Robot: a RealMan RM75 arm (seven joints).
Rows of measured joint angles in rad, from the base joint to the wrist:
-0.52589 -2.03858 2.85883 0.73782 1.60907 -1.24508 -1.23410
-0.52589 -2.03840 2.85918 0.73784 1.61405 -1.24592 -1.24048
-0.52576 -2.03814 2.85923 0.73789 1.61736 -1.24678 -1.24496
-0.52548 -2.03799 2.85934 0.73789 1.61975 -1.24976 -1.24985
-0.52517 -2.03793 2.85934 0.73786 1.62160 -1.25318 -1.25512
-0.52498 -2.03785 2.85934 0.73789 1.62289 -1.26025 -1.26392
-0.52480 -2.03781 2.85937 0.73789 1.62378 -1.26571 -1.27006
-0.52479 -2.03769 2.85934 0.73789 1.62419 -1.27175 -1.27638
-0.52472 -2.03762 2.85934 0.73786 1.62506 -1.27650 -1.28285
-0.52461 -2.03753 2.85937 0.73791 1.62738 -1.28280 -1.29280
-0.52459 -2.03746 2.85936 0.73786 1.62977 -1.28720 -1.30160
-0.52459 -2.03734 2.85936 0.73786 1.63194 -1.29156 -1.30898
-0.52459 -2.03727 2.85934 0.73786 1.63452 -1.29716 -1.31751
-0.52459 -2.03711 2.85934 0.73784 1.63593 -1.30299 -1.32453
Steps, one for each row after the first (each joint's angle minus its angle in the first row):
0.00000 0.00018 0.00035 0.00002 0.00498 -0.00084 -0.00638
0.00013 0.00044 0.00040 0.00007 0.00829 -0.00170 -0.01086
0.00041 0.00059 0.00051 0.00007 0.01068 -0.00468 -0.01575
0.00072 0.00065 0.00051 0.00004 0.01253 -0.00810 -0.02102
0.00091 0.00073 0.00051 0.00007 0.01382 -0.01517 -0.02982
0.00109 0.00077 0.00054 0.00007 0.01471 -0.02063 -0.03596
0.00110 0.00089 0.00051 0.00007 0.01512 -0.02667 -0.04228
0.00117 0.00096 0.00051 0.00004 0.01599 -0.03142 -0.04875
0.00128 0.00105 0.00054 0.00009 0.01831 -0.03772 -0.05870
0.00130 0.00112 0.00053 0.00004 0.02070 -0.04212 -0.06750
0.00130 0.00124 0.00053 0.00004 0.02287 -0.04648 -0.07488
0.00130 0.00131 0.00051 0.00004 0.02545 -0.05208 -0.08341
0.00130 0.00147 0.00051 0.00002 0.02686 -0.05791 -0.09043

